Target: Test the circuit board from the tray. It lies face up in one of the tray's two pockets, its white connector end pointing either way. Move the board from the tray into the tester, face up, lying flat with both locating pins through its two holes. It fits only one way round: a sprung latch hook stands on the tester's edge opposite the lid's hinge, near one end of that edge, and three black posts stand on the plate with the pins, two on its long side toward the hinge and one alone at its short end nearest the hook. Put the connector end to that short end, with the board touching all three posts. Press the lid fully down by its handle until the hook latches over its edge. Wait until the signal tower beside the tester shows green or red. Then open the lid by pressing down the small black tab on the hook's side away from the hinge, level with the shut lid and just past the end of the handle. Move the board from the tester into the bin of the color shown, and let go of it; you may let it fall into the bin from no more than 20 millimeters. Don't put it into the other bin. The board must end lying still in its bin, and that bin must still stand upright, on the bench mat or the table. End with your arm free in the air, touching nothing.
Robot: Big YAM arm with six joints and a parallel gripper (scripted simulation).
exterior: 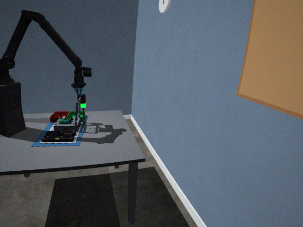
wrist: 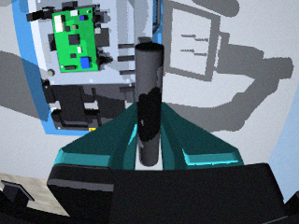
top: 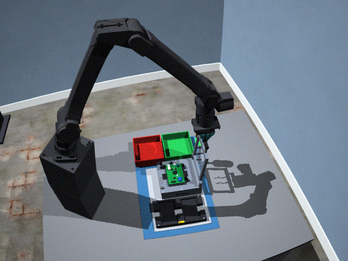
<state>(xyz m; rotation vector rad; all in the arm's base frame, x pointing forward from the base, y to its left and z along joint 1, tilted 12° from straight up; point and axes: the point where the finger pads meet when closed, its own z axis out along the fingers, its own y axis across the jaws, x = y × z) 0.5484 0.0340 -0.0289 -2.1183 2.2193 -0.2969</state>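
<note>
The green circuit board lies 120 mm behind my hand, 10 mm to the left of it and 200 mm below it. The rest, counted from my hand: black latch hook: 180 mm behind, 70 mm to the left, 190 mm below; then clear lid: 10 mm behind, 90 mm below; then green bin: 70 mm behind, 200 mm to the left, 260 mm below.
</note>
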